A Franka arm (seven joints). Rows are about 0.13 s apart.
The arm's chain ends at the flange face. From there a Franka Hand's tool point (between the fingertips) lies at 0.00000 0.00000 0.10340 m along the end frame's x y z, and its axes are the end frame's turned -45 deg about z.
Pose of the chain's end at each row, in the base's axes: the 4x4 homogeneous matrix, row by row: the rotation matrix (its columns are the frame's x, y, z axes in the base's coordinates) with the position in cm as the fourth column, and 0 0 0 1 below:
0.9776, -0.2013, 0.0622, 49.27; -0.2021, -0.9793, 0.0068, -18.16; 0.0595, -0.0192, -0.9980, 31.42; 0, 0, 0, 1
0.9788, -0.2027, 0.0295, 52.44; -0.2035, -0.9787, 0.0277, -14.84; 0.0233, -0.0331, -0.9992, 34.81; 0, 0, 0, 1
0.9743, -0.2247, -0.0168, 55.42; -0.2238, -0.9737, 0.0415, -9.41; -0.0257, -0.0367, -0.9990, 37.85; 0, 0, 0, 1
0.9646, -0.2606, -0.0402, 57.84; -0.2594, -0.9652, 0.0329, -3.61; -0.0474, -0.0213, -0.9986, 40.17; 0, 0, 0, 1
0.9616, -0.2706, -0.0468, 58.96; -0.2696, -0.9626, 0.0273, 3.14; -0.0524, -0.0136, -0.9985, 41.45; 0, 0, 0, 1
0.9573, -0.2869, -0.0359, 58.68; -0.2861, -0.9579, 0.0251, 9.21; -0.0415, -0.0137, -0.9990, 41.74; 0, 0, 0, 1
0.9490, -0.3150, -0.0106, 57.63; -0.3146, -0.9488, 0.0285, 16.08; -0.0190, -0.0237, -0.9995, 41.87; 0, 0, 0, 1
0.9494, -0.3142, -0.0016, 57.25; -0.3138, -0.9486, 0.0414, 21.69; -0.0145, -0.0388, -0.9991, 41.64; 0, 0, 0, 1
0.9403, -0.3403, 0.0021, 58.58; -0.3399, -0.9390, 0.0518, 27.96; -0.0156, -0.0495, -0.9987, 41.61; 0, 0, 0, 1
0.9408, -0.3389, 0.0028, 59.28; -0.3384, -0.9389, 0.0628, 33.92; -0.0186, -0.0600, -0.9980, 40.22; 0, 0, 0, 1
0.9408, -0.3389, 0.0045, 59.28; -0.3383, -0.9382, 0.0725, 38.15; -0.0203, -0.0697, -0.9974, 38.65; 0, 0, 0, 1
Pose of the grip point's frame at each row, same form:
0.8336, 0.5489, 0.0622, 49.91; 0.5496, -0.8354, 0.0068, -18.09; 0.0556, 0.0285, -0.9980, 21.10; 0, 0, 0, 1
0.8354, 0.5488, 0.0295, 52.75; 0.5481, -0.8359, 0.0277, -14.55; 0.0399, -0.0069, -0.9992, 24.48; 0, 0, 0, 1
0.8478, 0.5300, -0.0168, 55.25; 0.5303, -0.8468, 0.0415, -8.98; 0.0078, -0.0441, -0.9990, 27.52; 0, 0, 0, 1
0.8663, 0.4978, -0.0402, 57.42; 0.4991, -0.8659, 0.0329, -3.27; -0.0185, -0.0486, -0.9986, 29.84; 0, 0, 0, 1
0.8713, 0.4886, -0.0468, 58.48; 0.4900, -0.8713, 0.0273, 3.42; -0.0274, -0.0467, -0.9985, 31.13; 0, 0, 0, 1
0.8798, 0.4740, -0.0359, 58.31; 0.4750, -0.8796, 0.0251, 9.47; -0.0197, -0.0390, -0.9990, 31.41; 0, 0, 0, 1
0.8938, 0.4483, -0.0106, 57.52; 0.4484, -0.8934, 0.0285, 16.37; 0.0033, -0.0302, -0.9995, 31.54; 0, 0, 0, 1
0.8935, 0.4492, -0.0016, 57.23; 0.4489, -0.8927, 0.0414, 22.12; 0.0172, -0.0377, -0.9991, 31.31; 0, 0, 0, 1
0.9055, 0.4243, 0.0021, 58.60; 0.4236, -0.9043, 0.0518, 28.50; 0.0240, -0.0460, -0.9987, 31.28; 0, 0, 0, 1
0.9049, 0.4256, 0.0028, 59.31; 0.4246, -0.9032, 0.0628, 34.57; 0.0293, -0.0556, -0.9980, 29.90; 0, 0, 0, 1
0.9049, 0.4256, 0.0045, 59.33; 0.4242, -0.9026, 0.0725, 38.90; 0.0349, -0.0636, -0.9974, 28.34; 0, 0, 0, 1

